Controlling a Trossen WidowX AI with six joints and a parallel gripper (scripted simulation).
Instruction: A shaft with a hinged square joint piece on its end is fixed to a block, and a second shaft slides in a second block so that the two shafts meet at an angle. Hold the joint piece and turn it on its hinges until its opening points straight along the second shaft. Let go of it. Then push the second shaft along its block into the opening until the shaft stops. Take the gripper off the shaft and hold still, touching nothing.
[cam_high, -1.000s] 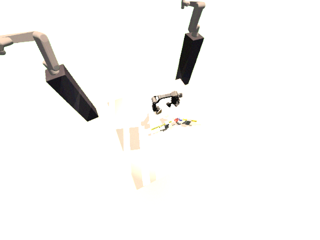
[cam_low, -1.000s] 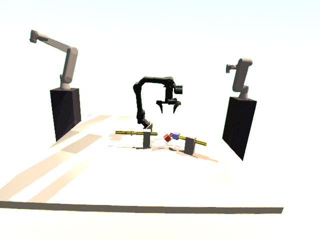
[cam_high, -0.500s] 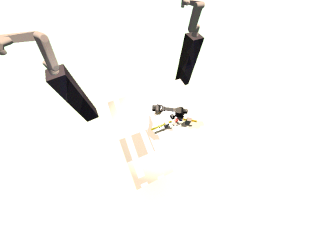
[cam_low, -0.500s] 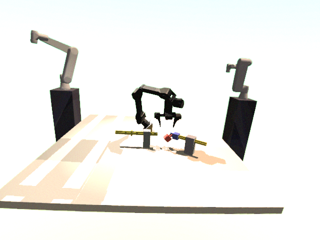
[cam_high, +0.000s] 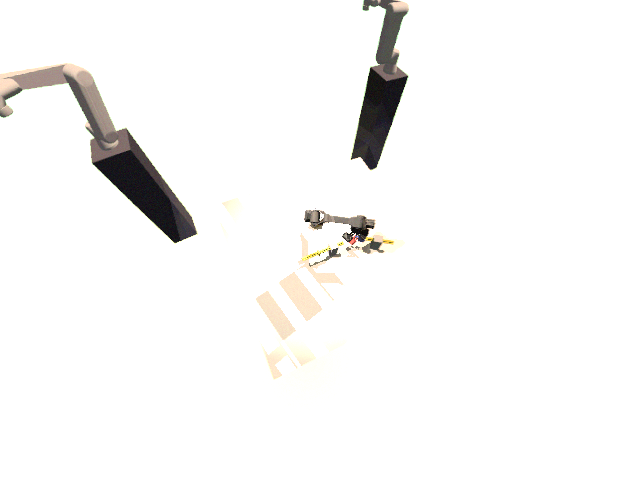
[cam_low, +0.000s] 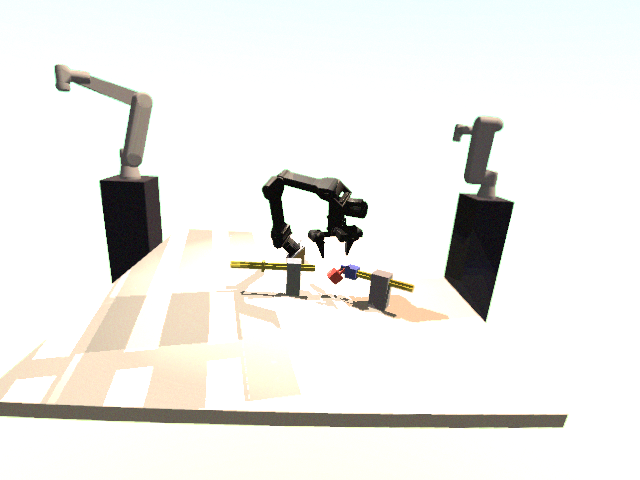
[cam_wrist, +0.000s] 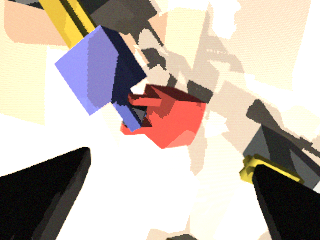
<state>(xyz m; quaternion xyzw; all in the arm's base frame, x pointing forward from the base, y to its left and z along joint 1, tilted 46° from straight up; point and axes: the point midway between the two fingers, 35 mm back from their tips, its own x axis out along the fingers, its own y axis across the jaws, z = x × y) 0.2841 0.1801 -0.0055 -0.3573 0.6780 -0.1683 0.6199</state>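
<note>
Now: gripper tip 70 mm above the red joint piece and 10 mm to the right of it.
</note>
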